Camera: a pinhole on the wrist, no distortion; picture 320 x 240 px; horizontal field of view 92.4 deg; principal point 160.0 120.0 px. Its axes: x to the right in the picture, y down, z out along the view. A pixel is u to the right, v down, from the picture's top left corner.
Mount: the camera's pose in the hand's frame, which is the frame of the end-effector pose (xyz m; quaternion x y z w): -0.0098 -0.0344 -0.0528 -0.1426 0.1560 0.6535 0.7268
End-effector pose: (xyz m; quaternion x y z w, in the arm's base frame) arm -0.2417 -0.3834 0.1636 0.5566 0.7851 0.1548 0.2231
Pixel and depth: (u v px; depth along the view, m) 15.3 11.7 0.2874
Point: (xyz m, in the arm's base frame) -0.2707 -0.2788 -0.2320
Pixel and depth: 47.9 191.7 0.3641
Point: -0.0721 -0.6006 -0.1863
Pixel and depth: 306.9 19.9 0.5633
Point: 0.2828 0.2367 0.2014
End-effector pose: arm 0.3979 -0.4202 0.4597 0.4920 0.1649 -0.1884 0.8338
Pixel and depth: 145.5 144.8 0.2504
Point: 0.4020 -0.5541 0.6034
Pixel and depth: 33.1 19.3 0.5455
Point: 0.6161 -1.1409 0.4075
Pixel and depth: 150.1 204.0 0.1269
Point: 0.3470 -0.4592 0.5378
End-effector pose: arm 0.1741 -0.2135 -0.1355 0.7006 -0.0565 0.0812 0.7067
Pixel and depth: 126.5 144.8 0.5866
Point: 0.0816 -0.7499 -0.0482
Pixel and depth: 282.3 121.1 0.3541
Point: 0.1369 -0.3635 0.2321
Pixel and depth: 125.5 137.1 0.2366
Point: 0.1460 -0.3990 -0.1223
